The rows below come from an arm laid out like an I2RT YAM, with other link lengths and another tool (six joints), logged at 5 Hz.
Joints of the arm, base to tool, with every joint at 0 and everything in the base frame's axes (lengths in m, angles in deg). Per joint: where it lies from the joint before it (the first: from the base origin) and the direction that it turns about. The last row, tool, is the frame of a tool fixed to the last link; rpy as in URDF.
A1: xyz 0 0 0.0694 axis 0 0 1
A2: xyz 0.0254 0.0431 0.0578 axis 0 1 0
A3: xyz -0.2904 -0.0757 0 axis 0 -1 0
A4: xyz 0.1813 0.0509 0.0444 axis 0 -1 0
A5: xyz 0.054 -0.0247 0.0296 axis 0 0 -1
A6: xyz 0.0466 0 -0.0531 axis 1 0 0
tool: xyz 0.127 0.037 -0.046 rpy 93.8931 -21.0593 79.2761
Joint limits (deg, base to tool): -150..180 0..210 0..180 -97..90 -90..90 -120..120
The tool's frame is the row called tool.
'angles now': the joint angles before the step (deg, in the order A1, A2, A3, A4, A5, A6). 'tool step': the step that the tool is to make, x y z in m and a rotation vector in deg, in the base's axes. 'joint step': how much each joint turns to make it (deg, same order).
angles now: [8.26 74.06 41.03 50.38 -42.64 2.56]
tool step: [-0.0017 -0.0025 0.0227 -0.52 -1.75 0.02]
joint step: [-0.68 -1.80 5.50 -6.11 -0.90 -0.69]
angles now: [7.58 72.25 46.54 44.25 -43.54 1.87]
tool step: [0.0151 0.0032 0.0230 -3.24 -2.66 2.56]
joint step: [-0.77 3.75 10.94 -7.33 -4.29 -3.30]
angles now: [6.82 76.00 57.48 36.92 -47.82 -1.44]
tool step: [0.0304 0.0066 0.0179 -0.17 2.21 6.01]
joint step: [-1.55 9.56 13.40 -2.92 -7.13 4.01]
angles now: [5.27 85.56 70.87 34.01 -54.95 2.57]
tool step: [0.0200 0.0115 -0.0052 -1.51 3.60 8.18]
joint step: [0.13 9.23 10.46 -2.52 -8.00 2.85]
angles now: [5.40 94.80 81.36 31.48 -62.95 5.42]
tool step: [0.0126 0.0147 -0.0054 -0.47 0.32 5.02]
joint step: [1.71 5.84 5.60 1.23 -3.28 1.50]
